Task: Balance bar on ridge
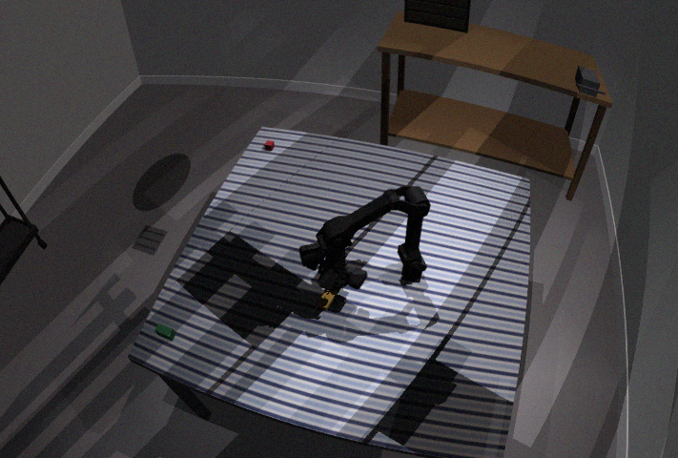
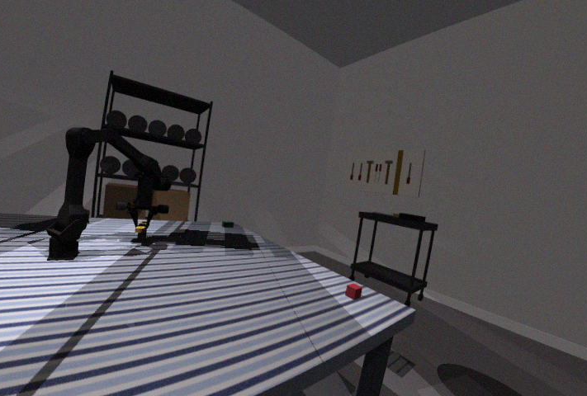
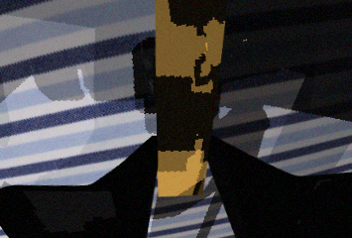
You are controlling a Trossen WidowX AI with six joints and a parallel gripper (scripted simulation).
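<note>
My gripper tip is now 10 mm short of the orange-yellow bar and 30 mm to the right of it. Also, from my gripper tip: red cube (520 mm ahead, 650 mm to the right, 40 mm below); green block (520 mm ahead, 350 mm to the left, 40 mm below).
</note>
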